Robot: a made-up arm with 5 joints. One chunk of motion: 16 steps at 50 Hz.
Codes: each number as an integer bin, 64 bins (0 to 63) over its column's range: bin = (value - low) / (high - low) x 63, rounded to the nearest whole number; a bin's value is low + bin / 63 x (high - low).
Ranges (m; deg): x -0.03..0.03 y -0.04..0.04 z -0.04..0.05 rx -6..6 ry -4..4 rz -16..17
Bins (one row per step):
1: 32 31 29 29 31 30
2: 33 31 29 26 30 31
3: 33 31 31 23 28 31
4: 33 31 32 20 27 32
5: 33 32 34 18 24 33
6: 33 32 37 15 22 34
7: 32 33 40 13 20 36
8: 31 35 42 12 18 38
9: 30 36 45 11 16 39
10: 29 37 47 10 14 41
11: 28 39 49 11 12 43
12: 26 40 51 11 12 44
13: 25 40 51 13 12 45
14: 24 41 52 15 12 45
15: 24 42 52 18 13 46
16: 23 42 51 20 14 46
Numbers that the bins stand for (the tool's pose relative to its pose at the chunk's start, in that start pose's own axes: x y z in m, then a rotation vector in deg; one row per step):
1: 0.0005 -0.0006 0.0014 -0.48 -0.06 -0.29
2: 0.0014 -0.0006 0.0014 -1.05 -0.19 0.24
3: 0.0014 -0.0006 0.0043 -1.62 -0.44 0.24
4: 0.0014 -0.0006 0.0057 -2.19 -0.57 0.76
5: 0.0014 0.0006 0.0086 -2.57 -0.95 1.29
6: 0.0014 0.0006 0.0129 -3.14 -1.21 1.81
7: 0.0005 0.0019 0.0171 -3.52 -1.46 2.86
8: -0.0005 0.0044 0.0200 -3.71 -1.71 3.90
9: -0.0014 0.0057 0.0243 -3.90 -1.97 4.43
10: -0.0024 0.0070 0.0271 -4.10 -2.22 5.48
11: -0.0033 0.0095 0.0300 -3.90 -2.48 6.52
12: -0.0052 0.0108 0.0329 -3.90 -2.48 7.05
13: -0.0062 0.0108 0.0329 -3.52 -2.48 7.57
14: -0.0071 0.0121 0.0343 -3.14 -2.48 7.57
15: -0.0071 0.0133 0.0343 -2.57 -2.35 8.10
16: -0.0081 0.0133 0.0329 -2.19 -2.22 8.10

